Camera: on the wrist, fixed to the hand. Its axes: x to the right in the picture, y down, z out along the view.
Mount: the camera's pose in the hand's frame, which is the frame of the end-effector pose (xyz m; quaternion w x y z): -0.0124 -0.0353 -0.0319 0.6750 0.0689 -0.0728 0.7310
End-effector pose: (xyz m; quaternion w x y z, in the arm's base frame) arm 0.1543 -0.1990 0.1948 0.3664 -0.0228 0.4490 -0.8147
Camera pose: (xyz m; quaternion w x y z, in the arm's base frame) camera 0.1313 -0.1569 0.2058 0.8771 0.2787 0.2369 -0.3113
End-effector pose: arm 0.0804 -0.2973 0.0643 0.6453 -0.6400 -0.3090 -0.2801
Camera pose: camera 0.0469 -0.3304 0.0783 0.6619 -0.6338 0.1930 0.3505
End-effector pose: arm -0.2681 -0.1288 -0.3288 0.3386 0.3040 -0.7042 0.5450
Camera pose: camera -0.2281 -0.1048 -0.3134 0.2420 0.2466 0.6847 -0.6418
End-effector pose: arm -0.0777 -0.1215 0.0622 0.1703 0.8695 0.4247 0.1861
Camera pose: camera -0.1235 -0.1065 0.0718 0.0501 -0.9226 0.3485 -0.1575
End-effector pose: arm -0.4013 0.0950 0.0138 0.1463 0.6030 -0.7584 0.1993
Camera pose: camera -0.3647 0.1141 0.0405 0.1437 0.1228 0.9497 -0.2498
